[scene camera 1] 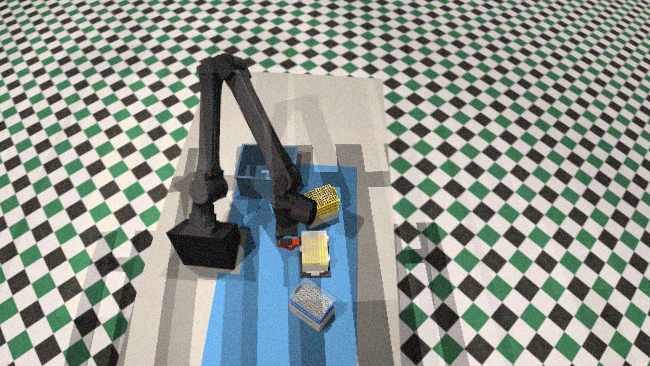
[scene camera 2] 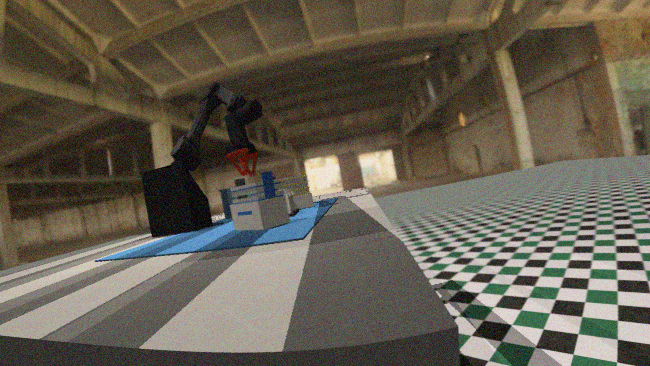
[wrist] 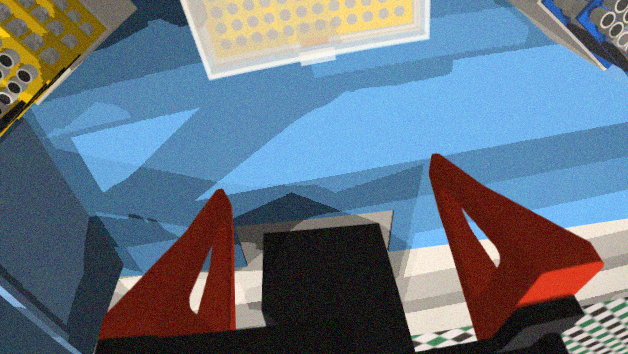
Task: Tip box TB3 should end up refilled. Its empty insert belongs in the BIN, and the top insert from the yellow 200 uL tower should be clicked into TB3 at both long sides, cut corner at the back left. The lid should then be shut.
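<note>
Tip box TB3 [scene camera 1: 315, 252] [wrist: 310, 20] stands on the blue mat with its clear lid [wrist: 409, 37] down over a yellow insert; part of the box is cut off in the wrist view. Clicks at the long sides and the cut corner cannot be made out. The yellow tower [scene camera 1: 325, 200] [wrist: 45, 40] stands beyond TB3 in scene camera 1, partly hidden by the arm. The BIN [scene camera 1: 252, 187] [wrist: 40, 215] stands left of the tower; a small pale thing [scene camera 1: 264, 171] shows inside, too blurred to name. My gripper [scene camera 1: 288, 243] [scene camera 2: 249, 174] [wrist: 327, 180] is open and empty, above the mat beside TB3.
A blue-banded tip rack [scene camera 1: 312, 303] [scene camera 2: 260, 215] [wrist: 610, 25] stands turned on the near side of TB3. The blue mat [scene camera 1: 270, 320] [scene camera 2: 200, 240] lies on the table. The black arm base [scene camera 1: 205, 247] [scene camera 2: 175, 205] stands at the left.
</note>
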